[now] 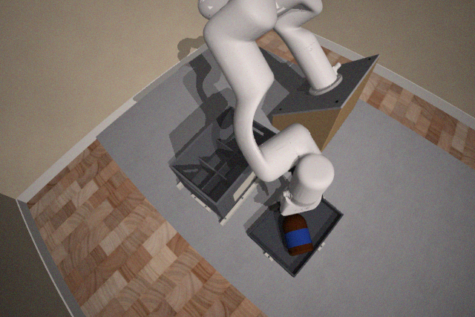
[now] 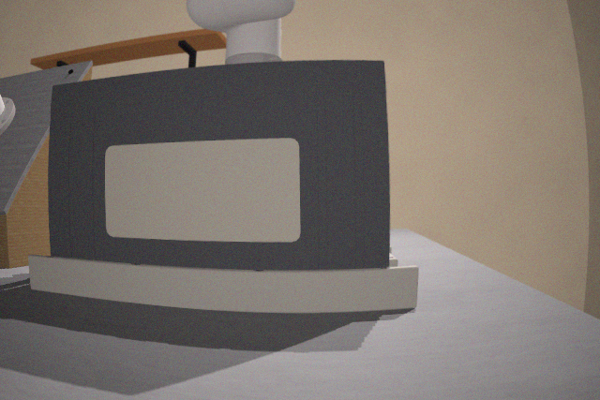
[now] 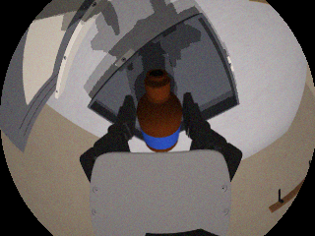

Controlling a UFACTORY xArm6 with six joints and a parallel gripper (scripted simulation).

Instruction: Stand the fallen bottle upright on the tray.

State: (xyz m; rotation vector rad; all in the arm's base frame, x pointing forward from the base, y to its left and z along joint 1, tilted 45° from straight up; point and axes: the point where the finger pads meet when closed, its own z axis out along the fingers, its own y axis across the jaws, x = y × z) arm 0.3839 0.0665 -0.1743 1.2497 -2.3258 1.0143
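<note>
Right now my hand is 3 cm short of the bottle, 4 cm to the right of it and 4 cm above it. The rest, counted from my hand: dark tray (1 cm ahead, 4 cm to the left, 7 cm below); then dark crate (3 cm ahead, 25 cm to the right).
</note>
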